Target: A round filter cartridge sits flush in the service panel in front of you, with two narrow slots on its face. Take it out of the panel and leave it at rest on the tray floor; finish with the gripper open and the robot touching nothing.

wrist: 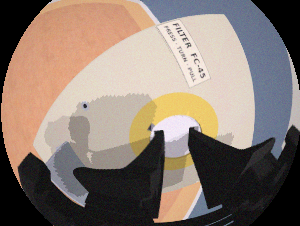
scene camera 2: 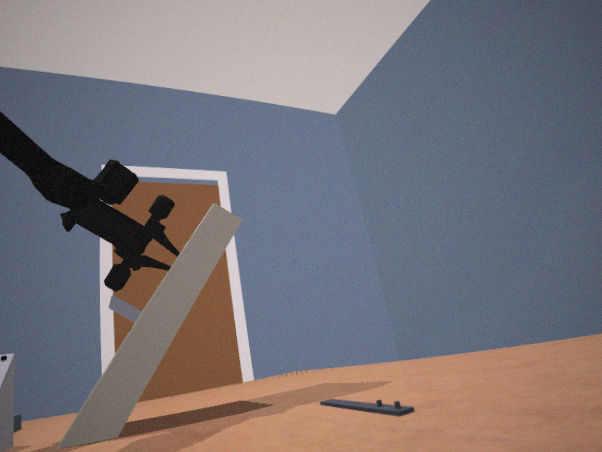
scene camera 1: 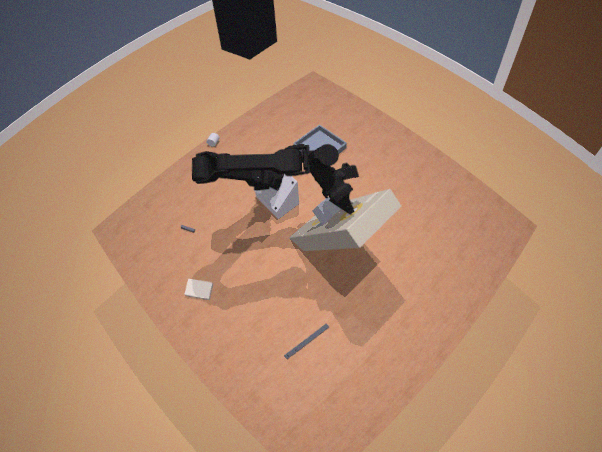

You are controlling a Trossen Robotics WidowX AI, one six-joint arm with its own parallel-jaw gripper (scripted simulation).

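A blue-grey tray [scene camera 1: 319,136] is visible together with a beige service panel [scene camera 1: 340,232], and the wrist view has the panel [wrist: 195,65] too. A round white filter cartridge [wrist: 176,127] is part of the scene as well, though scene camera 2 does not show it, as it is hidden there by the beige service panel. As for the gripper [scene camera 2: 181,265], it is visible again in scene camera 1, with the gripper [scene camera 1: 353,215], and in the wrist view, with the gripper [wrist: 174,133].
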